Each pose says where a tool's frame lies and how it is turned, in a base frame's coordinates. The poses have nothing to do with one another.
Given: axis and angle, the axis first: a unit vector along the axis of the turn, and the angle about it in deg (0 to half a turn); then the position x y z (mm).
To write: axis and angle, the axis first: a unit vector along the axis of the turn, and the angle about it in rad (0 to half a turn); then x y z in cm. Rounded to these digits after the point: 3 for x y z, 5 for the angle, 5 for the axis.
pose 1, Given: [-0.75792, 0.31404, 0.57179, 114.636, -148.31, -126.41, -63.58]
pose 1, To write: [-0.75792, 0.31404, 0.57179, 2.00078, -14.831, -12.641, -6.358]
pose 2, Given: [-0.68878, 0.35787, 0.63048, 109.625, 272.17, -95.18, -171.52]
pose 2, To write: [-0.68878, 0.35787, 0.63048, 1.91332, 27.217, -9.518, -17.152]
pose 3, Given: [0.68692, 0.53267, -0.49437, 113.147, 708.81, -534.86, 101.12]
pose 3, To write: [0.68692, 0.53267, -0.49437, 1.97479, 70.881, -53.486, 10.112]
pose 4, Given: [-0.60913, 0.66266, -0.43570, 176.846, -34.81, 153.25, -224.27]
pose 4, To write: [-0.60913, 0.66266, -0.43570, 3.08654, -3.481, 15.325, -22.427]
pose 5, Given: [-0.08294, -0.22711, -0.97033, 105.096, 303.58, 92.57, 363.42]
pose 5, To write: [-0.08294, -0.22711, -0.97033, 1.83427, 30.358, 9.257, 36.342]
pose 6, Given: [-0.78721, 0.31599, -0.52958, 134.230, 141.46, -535.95, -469.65]
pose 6, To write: [-0.78721, 0.31599, -0.52958, 2.34276, 14.146, -53.595, -46.965]
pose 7, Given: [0.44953, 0.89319, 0.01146, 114.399, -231.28, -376.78, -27.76]
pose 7, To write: [0.44953, 0.89319, 0.01146, 1.99664, -23.128, -37.678, -2.776]
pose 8, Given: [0.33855, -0.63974, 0.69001, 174.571, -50.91, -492.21, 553.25]
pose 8, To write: [0.33855, -0.63974, 0.69001, 3.04684, -5.091, -49.221, 55.325]
